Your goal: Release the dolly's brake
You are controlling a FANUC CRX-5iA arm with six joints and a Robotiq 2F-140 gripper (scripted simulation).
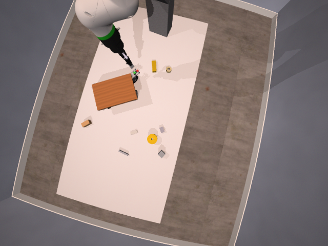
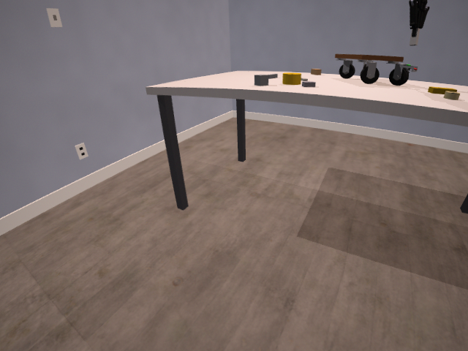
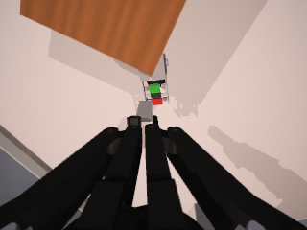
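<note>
Now: the brake pedal 1 cm behind my hand, 1 cm to the left of it and 13 cm below it. Also, from my hand: yellow bar: 14 cm behind, 10 cm to the left, 20 cm below; then grey bar: 61 cm ahead, 11 cm to the left, 20 cm below; then tan block: 49 cm ahead, 26 cm to the right, 19 cm below.
</note>
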